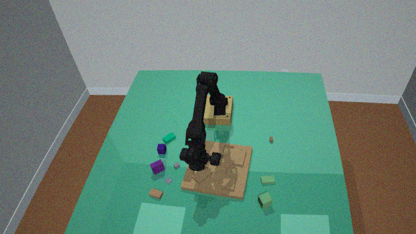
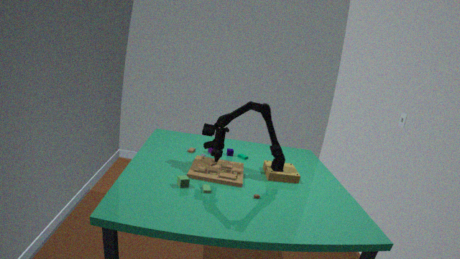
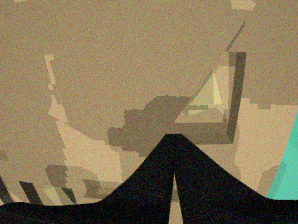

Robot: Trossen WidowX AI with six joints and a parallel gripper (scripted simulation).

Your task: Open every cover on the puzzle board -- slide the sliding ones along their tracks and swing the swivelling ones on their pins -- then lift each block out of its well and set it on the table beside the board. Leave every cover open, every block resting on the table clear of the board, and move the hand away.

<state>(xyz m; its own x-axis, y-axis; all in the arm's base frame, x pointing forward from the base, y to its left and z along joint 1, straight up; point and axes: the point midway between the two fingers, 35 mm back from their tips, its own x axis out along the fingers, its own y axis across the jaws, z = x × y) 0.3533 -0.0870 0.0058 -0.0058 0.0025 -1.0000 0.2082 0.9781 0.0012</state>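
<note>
The tan puzzle board lies 9 cm to the left of my gripper tip and 1 cm ahead of it. From my gripper tip the other things lie so: teal block (20 cm behind, 19 cm to the right, 2 cm below); orange block (22 cm to the right, 14 cm ahead, 2 cm below); purple cube (22 cm to the right, 12 cm behind).
</note>
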